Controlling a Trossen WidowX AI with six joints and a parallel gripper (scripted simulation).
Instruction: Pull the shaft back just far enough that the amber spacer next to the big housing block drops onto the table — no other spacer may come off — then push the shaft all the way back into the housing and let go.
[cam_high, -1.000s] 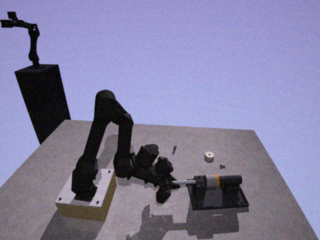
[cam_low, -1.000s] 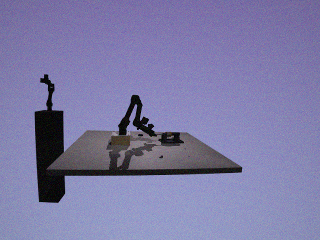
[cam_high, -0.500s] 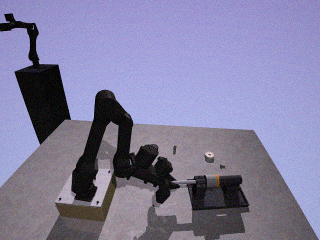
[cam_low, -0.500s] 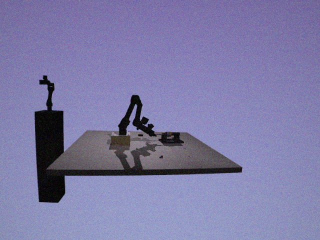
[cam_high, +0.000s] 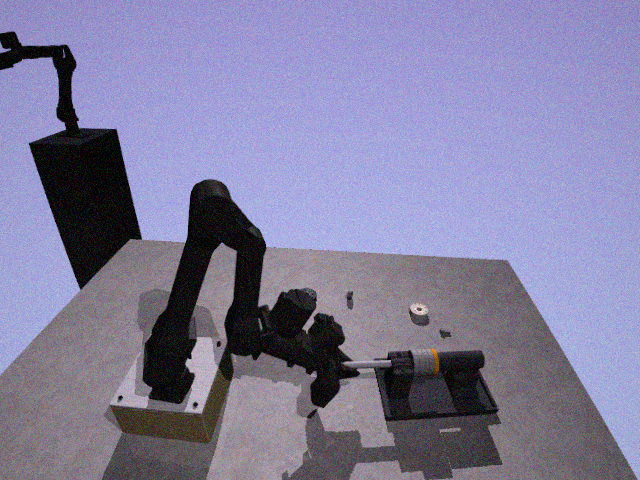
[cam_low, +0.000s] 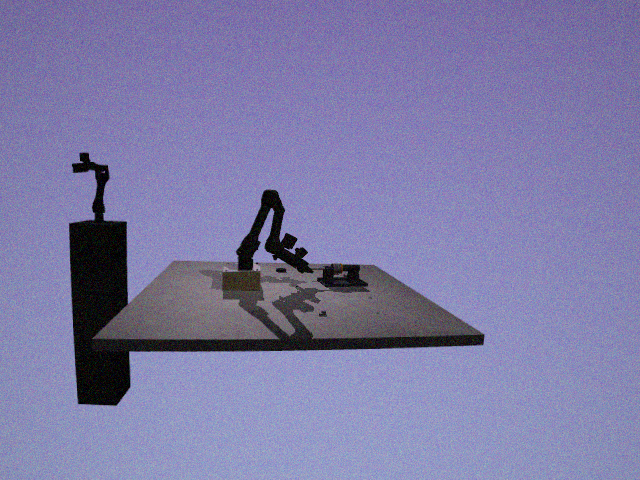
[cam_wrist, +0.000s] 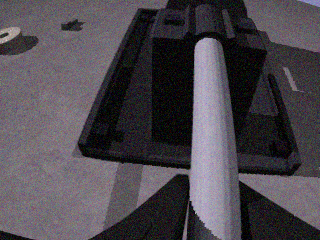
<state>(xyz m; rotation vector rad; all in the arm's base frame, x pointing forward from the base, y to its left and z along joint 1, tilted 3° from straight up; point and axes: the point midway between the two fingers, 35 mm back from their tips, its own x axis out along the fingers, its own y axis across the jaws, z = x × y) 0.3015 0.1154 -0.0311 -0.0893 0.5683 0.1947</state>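
The grey shaft is 60 mm ahead of my gripper tip, 10 mm to the left of it and 20 mm above it. The rest, counted from my gripper tip: amber spacer: 150 mm ahead, 30 mm to the left, 20 mm above; grey spacer: 120 mm ahead, 20 mm to the left, 20 mm above; white ring: 150 mm ahead, 270 mm to the left, 50 mm below.
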